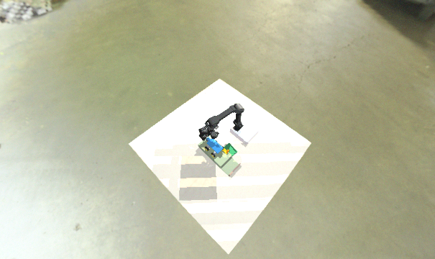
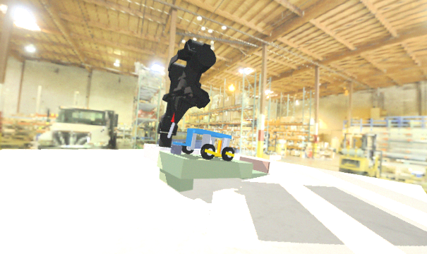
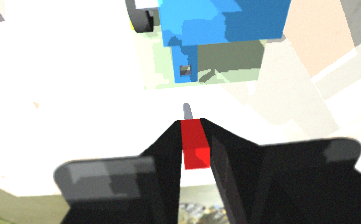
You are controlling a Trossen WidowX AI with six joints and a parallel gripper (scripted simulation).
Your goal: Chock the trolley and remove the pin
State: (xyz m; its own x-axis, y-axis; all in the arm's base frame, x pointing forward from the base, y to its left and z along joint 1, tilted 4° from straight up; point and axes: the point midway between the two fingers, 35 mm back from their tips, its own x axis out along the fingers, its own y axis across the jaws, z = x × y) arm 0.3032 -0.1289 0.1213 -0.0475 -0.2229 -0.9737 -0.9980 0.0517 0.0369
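Now: gripper tip 220 mm to the right of the green tray, 180 mm above it and 100 mm past it. Round my gripper tip: blue trolley (110 mm to the left, 60 mm below, 30 mm ahead); then red-headed stop pin (right at my gripper tip); then pale green ramp (130 mm below, 120 mm to the left, 30 mm ahead).
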